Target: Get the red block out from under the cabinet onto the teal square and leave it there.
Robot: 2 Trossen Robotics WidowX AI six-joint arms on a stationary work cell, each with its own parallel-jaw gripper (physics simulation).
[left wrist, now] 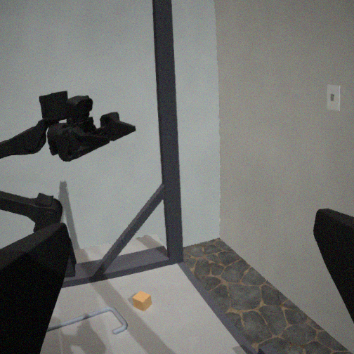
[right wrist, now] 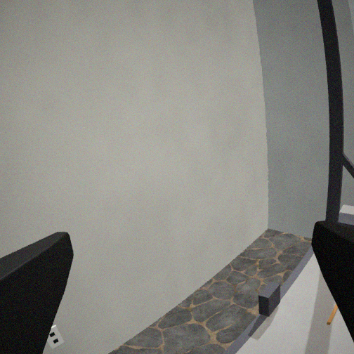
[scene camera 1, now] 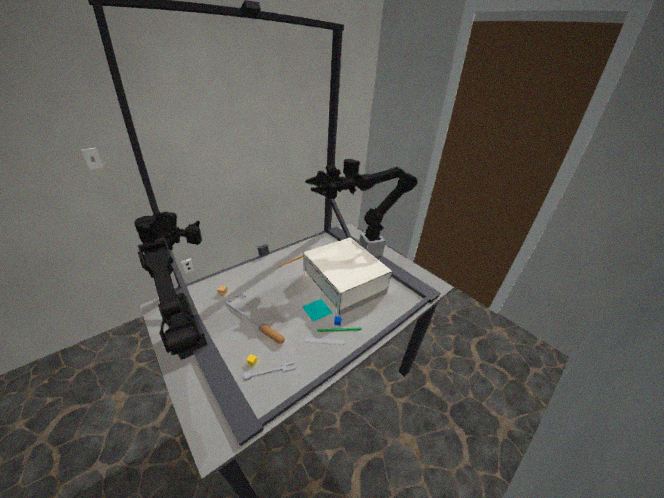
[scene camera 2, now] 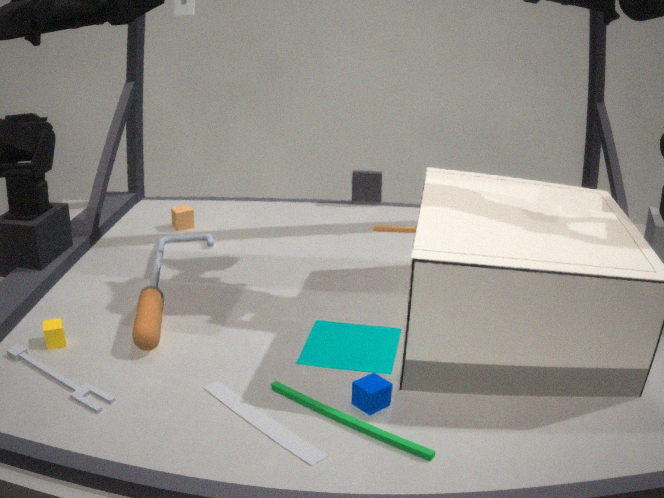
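Seen in the pictures: left gripper, fingertip midpoint: [scene camera 1: 307, 185]; right gripper, fingertip midpoint: [scene camera 1: 187, 219] [scene camera 2: 153, 0]; left arm's base, link origin: [scene camera 1: 372, 237]; right arm's base, link origin: [scene camera 2: 28, 212].
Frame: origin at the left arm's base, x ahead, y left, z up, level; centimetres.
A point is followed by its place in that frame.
Observation:
The white cabinet [scene camera 1: 348, 262] @[z 2.2, x 21.8, y 19.6 cm] [scene camera 2: 536, 316] @[z -2.4, x 20.1, y 33.8 cm] stands on the table at the right. The red block does not show in any view; the space under the cabinet is hidden. The flat teal square [scene camera 1: 317, 309] @[z -11.3, x 39.0, y 30.6 cm] [scene camera 2: 351, 346] @[z -11.3, x 39.1, y 30.9 cm] lies bare beside the cabinet, to its left. A hook tool with an orange handle [scene camera 1: 271, 333] @[z -8.1, x 59.7, y 40.3 cm] [scene camera 2: 148, 318] @[z -7.8, x 57.3, y 41.7 cm] lies left of the square. My left gripper [scene camera 1: 310, 185] @[z 31.5, x 35.2, y 0.0 cm] [left wrist: 194, 230] is open and empty, high above the table behind the cabinet. My right gripper [scene camera 1: 198, 233] [right wrist: 194, 241] is open and empty, raised high at the left.
A blue block [scene camera 1: 337, 320] @[z -8.8, x 33.8, y 40.6 cm] [scene camera 2: 371, 394] @[z -8.9, x 32.7, y 41.5 cm], green stick [scene camera 2: 351, 421] @[z -10.6, x 33.5, y 43.9 cm] and pale strip [scene camera 2: 265, 423] @[z -11.2, x 40.2, y 47.0 cm] lie in front of the square. A yellow block [scene camera 2: 54, 333] @[z -9.4, x 66.9, y 49.0 cm] and forked tool [scene camera 2: 53, 372] @[z -10.8, x 62.8, y 53.3 cm] lie front left. An orange block [scene camera 2: 182, 218] @[z -9.4, x 76.0, y 11.2 cm] [left wrist: 142, 300] lies back left, an orange stick [scene camera 2: 394, 229] @[z -10.9, x 46.6, y -3.0 cm] behind the cabinet.

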